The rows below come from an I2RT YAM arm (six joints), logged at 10 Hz.
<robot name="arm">
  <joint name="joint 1" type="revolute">
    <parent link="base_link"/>
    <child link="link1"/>
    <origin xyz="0 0 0.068" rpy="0 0 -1.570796"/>
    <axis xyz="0 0 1"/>
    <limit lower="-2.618" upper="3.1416"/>
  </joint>
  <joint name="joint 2" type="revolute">
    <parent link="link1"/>
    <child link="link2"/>
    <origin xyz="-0.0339 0.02 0.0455" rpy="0 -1.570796 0"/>
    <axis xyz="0 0 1"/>
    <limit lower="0" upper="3.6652"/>
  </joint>
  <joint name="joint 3" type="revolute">
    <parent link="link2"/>
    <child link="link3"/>
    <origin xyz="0 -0.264 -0.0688" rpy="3.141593 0 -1.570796"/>
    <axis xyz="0 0 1"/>
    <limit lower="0" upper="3.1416"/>
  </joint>
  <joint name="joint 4" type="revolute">
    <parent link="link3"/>
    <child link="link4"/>
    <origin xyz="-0.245 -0.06 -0.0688" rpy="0 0 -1.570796"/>
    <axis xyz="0 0 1"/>
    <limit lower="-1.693" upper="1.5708"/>
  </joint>
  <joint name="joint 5" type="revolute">
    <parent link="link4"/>
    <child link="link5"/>
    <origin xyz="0.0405 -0.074 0.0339" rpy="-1.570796 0 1.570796"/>
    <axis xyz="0 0 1"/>
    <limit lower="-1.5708" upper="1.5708"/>
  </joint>
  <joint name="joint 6" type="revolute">
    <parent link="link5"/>
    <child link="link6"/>
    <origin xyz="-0.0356 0 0.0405" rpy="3.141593 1.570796 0"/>
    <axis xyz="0 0 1"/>
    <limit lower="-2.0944" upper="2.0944"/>
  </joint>
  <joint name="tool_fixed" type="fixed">
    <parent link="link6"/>
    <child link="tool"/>
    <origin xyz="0 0 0" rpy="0 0 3.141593"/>
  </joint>
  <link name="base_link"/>
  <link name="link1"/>
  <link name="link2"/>
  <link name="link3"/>
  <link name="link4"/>
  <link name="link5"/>
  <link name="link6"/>
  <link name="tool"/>
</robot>
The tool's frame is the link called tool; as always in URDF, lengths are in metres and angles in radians.
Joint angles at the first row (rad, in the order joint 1, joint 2, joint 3, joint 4, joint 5, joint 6):
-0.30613 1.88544 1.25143 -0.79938 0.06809 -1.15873
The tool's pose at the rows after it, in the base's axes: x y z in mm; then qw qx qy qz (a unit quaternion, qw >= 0):
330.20 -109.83 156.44 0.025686 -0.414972 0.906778 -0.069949
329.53 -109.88 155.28 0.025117 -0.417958 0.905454 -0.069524
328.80 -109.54 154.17 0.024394 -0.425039 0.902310 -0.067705
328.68 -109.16 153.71 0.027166 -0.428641 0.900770 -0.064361
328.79 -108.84 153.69 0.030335 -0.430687 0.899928 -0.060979
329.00 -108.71 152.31 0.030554 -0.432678 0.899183 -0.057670
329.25 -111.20 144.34 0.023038 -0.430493 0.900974 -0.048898
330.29 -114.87 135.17 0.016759 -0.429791 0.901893 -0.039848
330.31 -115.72 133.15 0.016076 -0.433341 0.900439 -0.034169
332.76 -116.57 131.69 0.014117 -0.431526 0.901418 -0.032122
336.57 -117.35 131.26 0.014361 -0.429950 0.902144 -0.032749
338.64 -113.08 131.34 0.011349 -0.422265 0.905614 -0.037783
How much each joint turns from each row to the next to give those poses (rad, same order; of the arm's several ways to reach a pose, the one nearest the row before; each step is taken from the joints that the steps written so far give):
-0.00802 0.00002 -0.01182 0.00726 0.00000 -0.01831
-0.00077 0.00000 -0.00494 0.00379 -0.00038 -0.00726
0.00001 -0.00002 -0.00461 0.00154 -0.00267 -0.01525
0.00000 0.00000 -0.00189 0.00151 -0.00916 -0.00725
-0.00001 0.00002 0.00001 0.00000 -0.00953 -0.00382
0.00000 0.00417 -0.00004 0.00002 -0.00534 -0.00382
-0.00686 0.02445 0.00004 0.00152 -0.00267 -0.00076
-0.00952 0.03048 0.00338 0.00574 -0.00496 -0.00685
-0.00306 0.00764 0.00230 -0.00344 -0.00763 -0.01030
0.00001 0.01335 0.01298 -0.00535 0.00000 0.00420
0.00151 0.01335 0.01754 -0.00304 0.00076 0.00495
0.01449 0.00117 0.00193 0.00114 0.01297 0.03089

